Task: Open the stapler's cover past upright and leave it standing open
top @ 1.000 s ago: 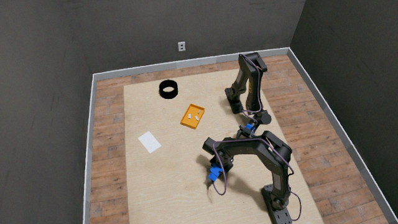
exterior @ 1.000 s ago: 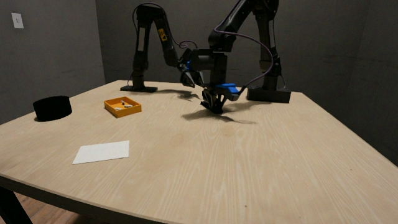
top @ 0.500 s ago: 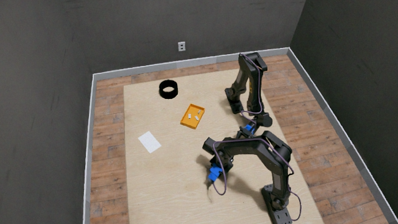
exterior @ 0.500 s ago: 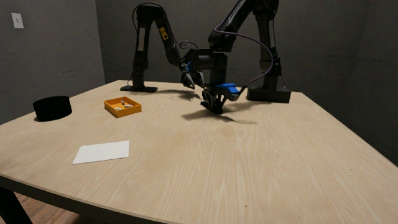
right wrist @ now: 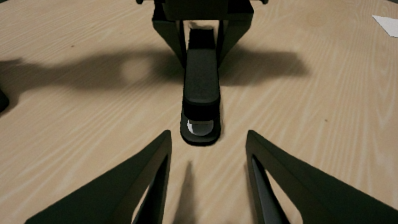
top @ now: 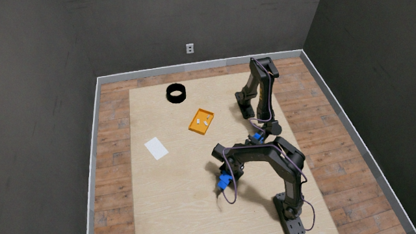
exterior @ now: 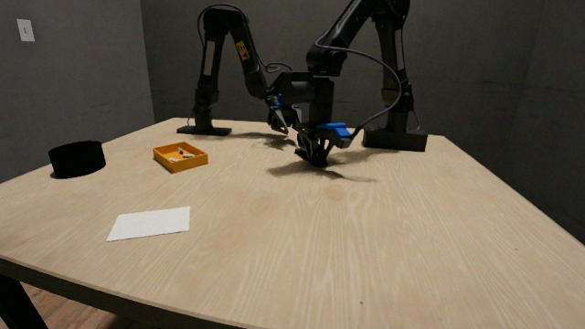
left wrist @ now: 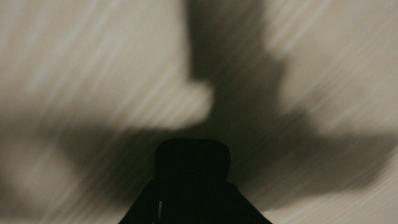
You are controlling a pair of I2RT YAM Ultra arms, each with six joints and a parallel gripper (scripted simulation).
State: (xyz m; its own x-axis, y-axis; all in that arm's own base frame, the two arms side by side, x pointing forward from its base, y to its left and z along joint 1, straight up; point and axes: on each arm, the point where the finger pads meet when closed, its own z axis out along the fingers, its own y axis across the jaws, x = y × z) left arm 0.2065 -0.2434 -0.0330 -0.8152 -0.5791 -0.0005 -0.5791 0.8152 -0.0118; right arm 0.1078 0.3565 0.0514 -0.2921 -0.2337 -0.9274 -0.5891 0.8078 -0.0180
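Now: the stapler cover 70 mm ahead of my right hand, 60 mm to the left of it and 10 mm below it. Also, from my right hand: orange tray (280 mm to the right, 170 mm ahead, 40 mm below); then white card (440 mm ahead, 170 mm to the right, 50 mm below); then black stapler (70 mm ahead, 60 mm to the left, 30 mm below).
Now: the black stapler 30 mm behind my left hand, 20 mm to the right of it and 10 mm above it. From my left hand the other things lie so: stapler cover 30 mm behind, 30 mm above, 20 mm to the right; orange tray 360 mm to the right, 70 mm ahead; white card 340 mm ahead, 250 mm to the right, 10 mm below.
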